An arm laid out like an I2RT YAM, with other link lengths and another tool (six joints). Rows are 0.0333 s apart.
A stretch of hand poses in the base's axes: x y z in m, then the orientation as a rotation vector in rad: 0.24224 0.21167 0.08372 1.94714 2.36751 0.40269; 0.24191 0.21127 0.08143 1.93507 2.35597 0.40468; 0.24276 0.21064 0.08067 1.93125 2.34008 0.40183; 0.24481 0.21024 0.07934 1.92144 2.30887 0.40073; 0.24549 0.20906 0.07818 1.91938 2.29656 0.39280; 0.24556 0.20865 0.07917 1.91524 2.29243 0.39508; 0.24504 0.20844 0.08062 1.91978 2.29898 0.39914; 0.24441 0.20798 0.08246 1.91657 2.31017 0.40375; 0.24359 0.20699 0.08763 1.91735 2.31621 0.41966; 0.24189 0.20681 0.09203 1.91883 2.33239 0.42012; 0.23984 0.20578 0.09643 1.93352 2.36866 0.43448; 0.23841 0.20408 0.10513 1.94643 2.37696 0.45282; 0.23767 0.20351 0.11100 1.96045 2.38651 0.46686; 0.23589 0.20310 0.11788 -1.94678 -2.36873 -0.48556; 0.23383 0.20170 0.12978 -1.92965 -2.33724 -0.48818; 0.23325 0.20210 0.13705 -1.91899 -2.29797 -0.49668; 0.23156 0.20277 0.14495 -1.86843 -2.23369 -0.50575
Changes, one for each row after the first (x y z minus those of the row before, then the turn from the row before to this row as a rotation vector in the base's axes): -0.00033 -0.00040 -0.00229 -0.00825 -0.01421 -0.00076; 0.00085 -0.00063 -0.00076 -0.00934 -0.01070 -0.00660; 0.00205 -0.00040 -0.00133 -0.01665 -0.02368 -0.01191; 0.00068 -0.00118 -0.00116 -0.01015 -0.00591 -0.00590; 0.00007 -0.00041 0.00099 -0.00201 -0.00548 -0.00024; -0.00052 -0.00021 0.00145 0.00678 0.00509 0.00169; -0.00063 -0.00046 0.00184 0.00554 0.00342 0.00737; -0.00082 -0.00099 0.00517 0.01189 -0.00099 0.00364; -0.00170 -0.00018 0.00440 0.00696 0.01034 0.00775; -0.00205 -0.00103 0.00440 0.02812 0.02549 0.01314; -0.00143 -0.00170 0.00870 0.01903 0.00679 -0.00035; -0.00074 -0.00057 0.00587 0.01741 0.00953 -0.00026; -0.00178 -0.00041 0.00688 0.04563 0.03337 0.00793; -0.00206 -0.00140 0.01190 0.02599 0.02346 0.00093; -0.00058 0.00040 0.00727 0.03020 0.02244 -0.00564; -0.00169 0.00067 0.00790 0.06172 0.05061 0.01056
